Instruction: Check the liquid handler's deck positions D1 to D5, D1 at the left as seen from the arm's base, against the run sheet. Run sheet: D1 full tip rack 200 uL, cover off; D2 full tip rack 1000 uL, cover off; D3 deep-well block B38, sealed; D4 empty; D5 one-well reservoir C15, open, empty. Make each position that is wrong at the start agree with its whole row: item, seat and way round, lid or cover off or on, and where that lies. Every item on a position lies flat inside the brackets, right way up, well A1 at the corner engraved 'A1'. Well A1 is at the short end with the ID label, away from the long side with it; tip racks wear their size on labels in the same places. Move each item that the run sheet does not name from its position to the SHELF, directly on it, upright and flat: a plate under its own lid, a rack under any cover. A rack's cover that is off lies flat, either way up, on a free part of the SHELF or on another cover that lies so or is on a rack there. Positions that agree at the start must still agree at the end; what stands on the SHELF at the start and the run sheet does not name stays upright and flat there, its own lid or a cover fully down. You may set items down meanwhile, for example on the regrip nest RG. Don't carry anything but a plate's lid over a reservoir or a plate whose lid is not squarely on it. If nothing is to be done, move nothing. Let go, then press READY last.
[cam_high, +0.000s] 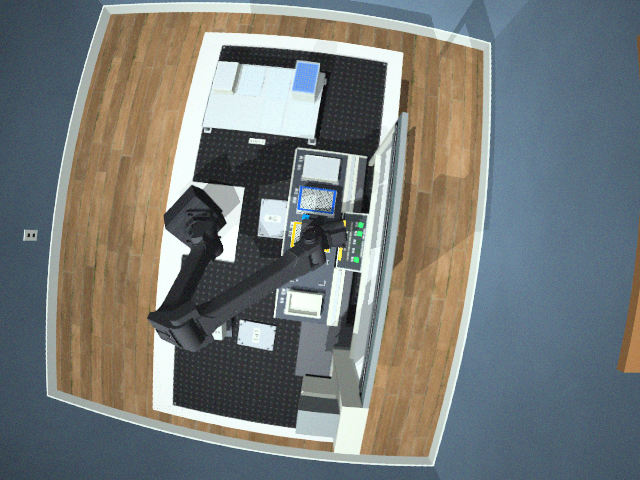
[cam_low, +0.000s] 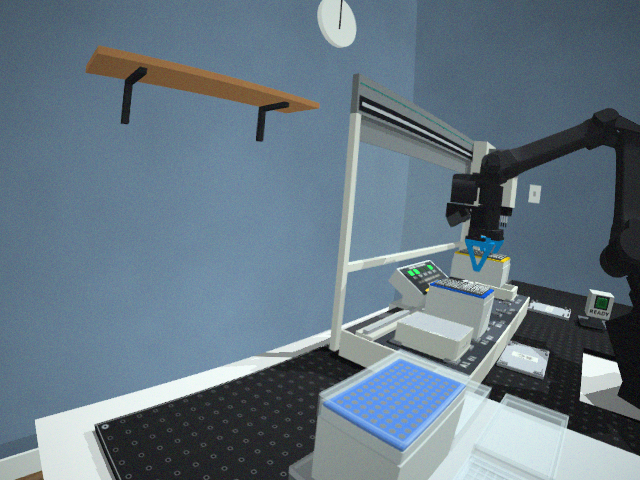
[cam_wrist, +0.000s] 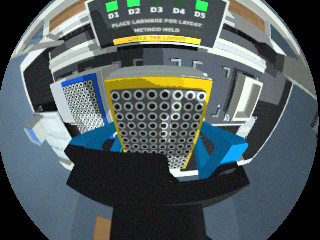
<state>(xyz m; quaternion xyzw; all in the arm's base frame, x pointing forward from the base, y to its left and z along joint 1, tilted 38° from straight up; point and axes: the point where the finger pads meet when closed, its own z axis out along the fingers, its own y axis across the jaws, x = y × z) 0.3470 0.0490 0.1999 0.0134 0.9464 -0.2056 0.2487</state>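
Right now the blue-rimmed tip rack is 10 mm ahead of my hand, 120 mm to the left of it and 60 mm below it. The rest, counted from my hand: regrip nest 150 mm behind, 70 mm to the left, 180 mm below; yellow-rimmed tip rack 10 mm behind, 10 mm above; white deep-well block 40 mm ahead, 250 mm to the left, 100 mm below.
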